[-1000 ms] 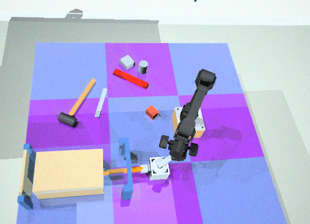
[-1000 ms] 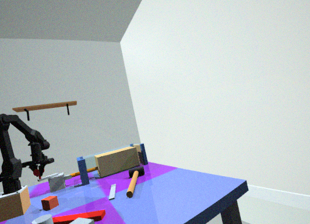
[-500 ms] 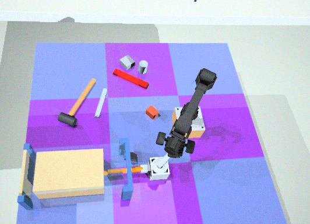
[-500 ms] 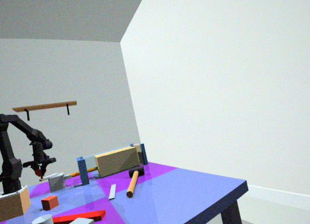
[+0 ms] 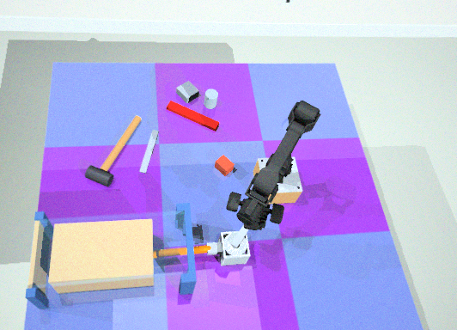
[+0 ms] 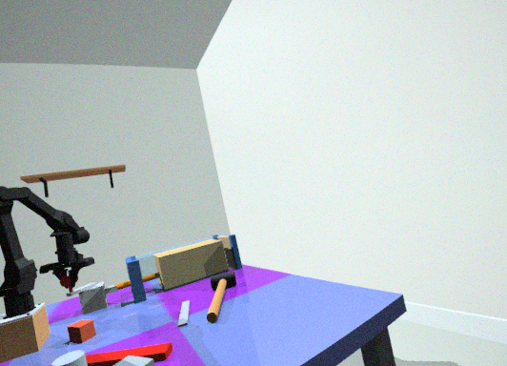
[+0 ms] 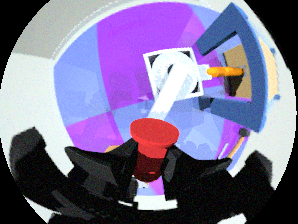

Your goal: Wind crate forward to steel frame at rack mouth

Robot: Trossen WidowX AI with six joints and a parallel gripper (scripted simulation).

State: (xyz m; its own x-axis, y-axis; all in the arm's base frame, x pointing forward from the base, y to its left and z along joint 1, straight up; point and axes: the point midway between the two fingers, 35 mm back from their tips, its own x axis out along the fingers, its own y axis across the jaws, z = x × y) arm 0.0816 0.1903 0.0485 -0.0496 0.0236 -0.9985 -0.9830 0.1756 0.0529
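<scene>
Right now the winch handle is 3 cm to the left of my gripper tip, 2 cm ahead of it and 1 cm below it. Also, from my gripper tip: winch 9 cm below, 8 cm to the left, 3 cm ahead; then grey strip 41 cm ahead, 28 cm to the right, 12 cm below; then red knob 2 cm above.
</scene>
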